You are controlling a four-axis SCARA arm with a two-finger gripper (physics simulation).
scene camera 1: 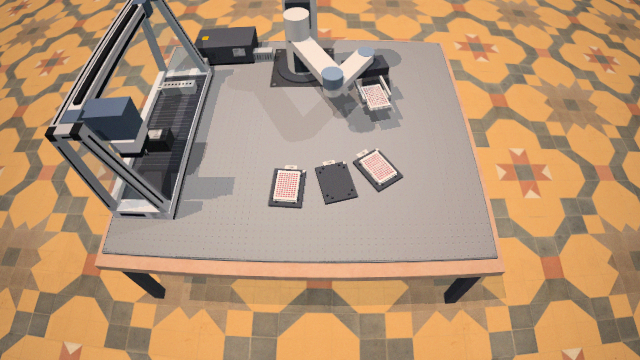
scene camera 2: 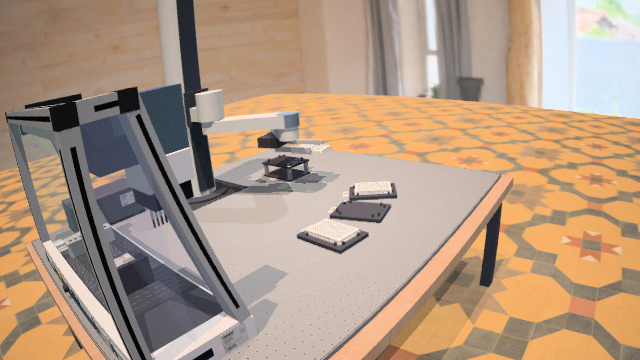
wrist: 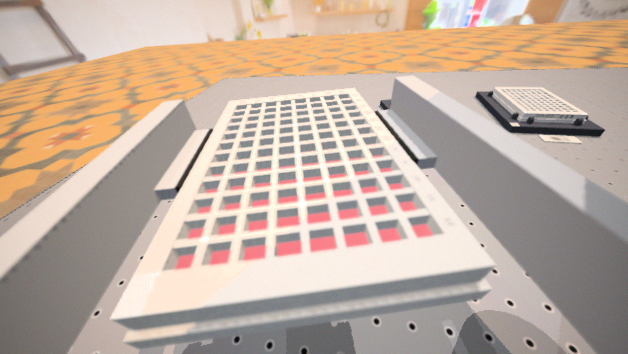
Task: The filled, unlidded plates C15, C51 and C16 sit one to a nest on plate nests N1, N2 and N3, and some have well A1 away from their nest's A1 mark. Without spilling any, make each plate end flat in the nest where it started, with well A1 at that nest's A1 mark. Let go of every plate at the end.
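Note:
My gripper (scene camera 1: 375, 93) (scene camera 2: 311, 147) (wrist: 293, 108) is shut on a filled white plate (scene camera 1: 376, 98) (scene camera 2: 320, 148) (wrist: 304, 170), gripped by its long sides. The plate looks level, high above the table near the arm's base; its label is unreadable. The middle nest (scene camera 1: 336, 183) (scene camera 2: 360, 212) is empty. A plate (scene camera 1: 287, 185) (scene camera 2: 333, 231) sits in the left nest (scene camera 1: 286, 204) (scene camera 2: 341, 247), another (scene camera 1: 379, 166) (scene camera 2: 372, 188) in the right nest (scene camera 1: 381, 187) (scene camera 2: 392, 194). A seated plate (wrist: 540, 102) shows in the wrist view, its label too small to read surely. Red fill shows in the held plate's wells.
A black two-level stand (scene camera 2: 286, 161) is near the arm's base, below the held plate. A framed gantry machine (scene camera 1: 192, 170) (scene camera 2: 70, 165) stands along the table's left side. A dark box (scene camera 1: 227, 46) is behind it. The grey table (scene camera 1: 425, 220) (scene camera 2: 440, 175) extends around the nests.

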